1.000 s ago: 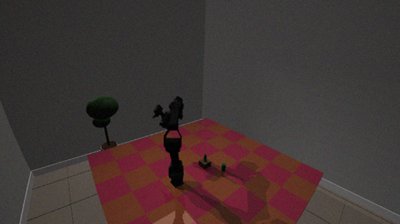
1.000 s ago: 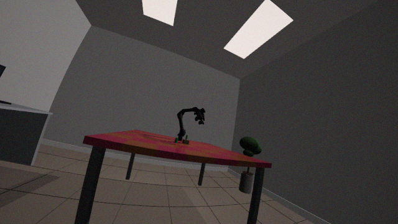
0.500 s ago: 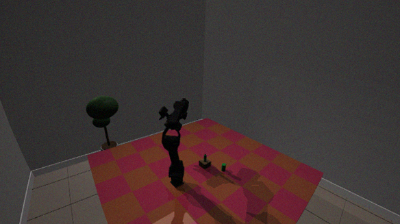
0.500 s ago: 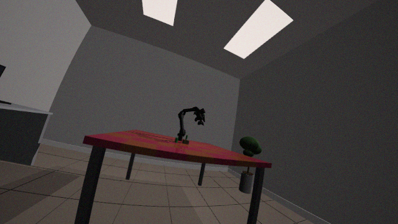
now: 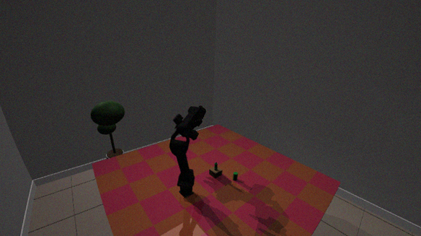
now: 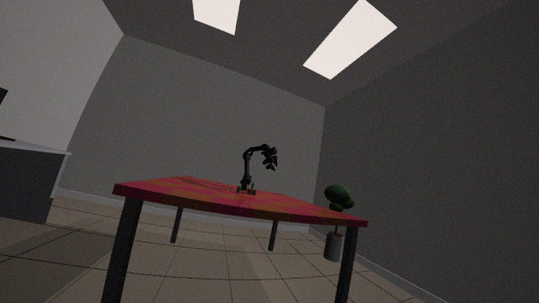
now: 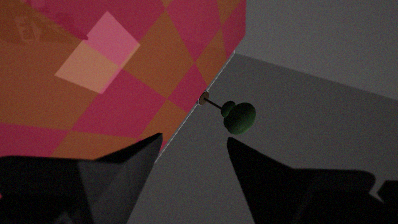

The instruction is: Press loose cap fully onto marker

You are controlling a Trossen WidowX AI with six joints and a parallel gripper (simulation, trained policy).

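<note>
My gripper tip is 350 mm to the left of the green cap, 250 mm above it and 200 mm short of it. Also, from my gripper tip: tan holder block: 250 mm below, 230 mm to the right, 140 mm ahead.
</note>
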